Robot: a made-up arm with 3 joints. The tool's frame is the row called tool.
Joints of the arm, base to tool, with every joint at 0 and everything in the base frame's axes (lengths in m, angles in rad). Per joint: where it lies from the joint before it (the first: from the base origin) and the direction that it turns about. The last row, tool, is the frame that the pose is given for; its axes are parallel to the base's.
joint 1: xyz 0 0 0.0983 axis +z
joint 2: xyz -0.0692 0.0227 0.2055 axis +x
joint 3: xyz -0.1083 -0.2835 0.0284 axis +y
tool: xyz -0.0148 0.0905 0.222
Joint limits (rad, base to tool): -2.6..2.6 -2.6..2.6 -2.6..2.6
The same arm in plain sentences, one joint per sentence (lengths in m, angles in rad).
The arm has three revolute joints in a row. What follows holds with every joint at zero, and every direction is one of the base frame's. The first joint lies 0.0983 m along +z from the base frame's origin and rotates about +z, from -2.6 to 2.6 rad. The second joint lies 0.0692 m along -x and 0.0227 m along +y and 0.2055 m along +z from the first joint and rotates about +x, from -2.6 to 2.6 rad. The third joint lies 0.1083 m along -x and 0.2835 m along -y and 0.0284 m along +z from the second joint and rotates about +y, from -2.6 to 2.6 rad. The tool frame, which is the frame that the pose is given for, lies 0.0148 m along -x and 0.0905 m along +y and 0.222 m along +z from the third joint; its axes are parallel to the base frame's.
